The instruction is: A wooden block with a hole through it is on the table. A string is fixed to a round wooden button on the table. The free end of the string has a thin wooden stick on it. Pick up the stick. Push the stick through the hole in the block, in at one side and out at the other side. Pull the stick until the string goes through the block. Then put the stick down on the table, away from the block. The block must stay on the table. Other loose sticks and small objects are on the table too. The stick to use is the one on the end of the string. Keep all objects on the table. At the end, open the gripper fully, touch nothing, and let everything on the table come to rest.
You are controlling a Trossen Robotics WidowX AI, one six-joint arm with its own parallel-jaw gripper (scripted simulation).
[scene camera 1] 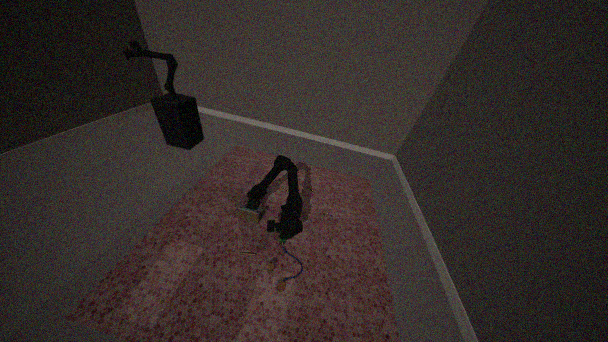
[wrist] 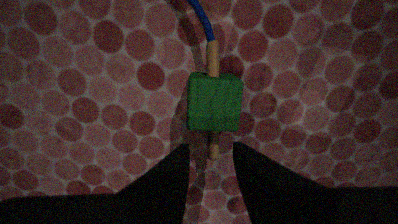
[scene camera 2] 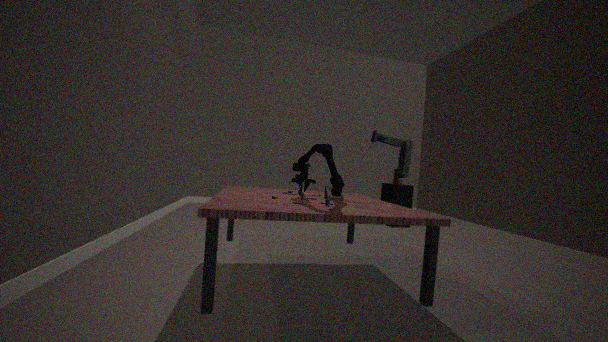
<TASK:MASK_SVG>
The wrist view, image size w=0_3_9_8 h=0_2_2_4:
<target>gripper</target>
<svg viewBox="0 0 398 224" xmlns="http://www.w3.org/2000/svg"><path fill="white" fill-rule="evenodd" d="M189 144L180 144L145 174L116 192L116 194L24 196L24 198L0 201L0 224L182 224L189 186ZM233 142L233 162L237 182L251 224L398 224L398 187L327 188L308 179L308 177L280 165L278 162L242 142Z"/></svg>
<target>green block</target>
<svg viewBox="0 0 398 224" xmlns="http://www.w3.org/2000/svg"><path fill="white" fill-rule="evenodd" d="M192 72L188 79L187 128L189 130L236 132L239 128L243 81L233 74L219 73L219 77L209 77L207 73Z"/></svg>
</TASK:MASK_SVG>
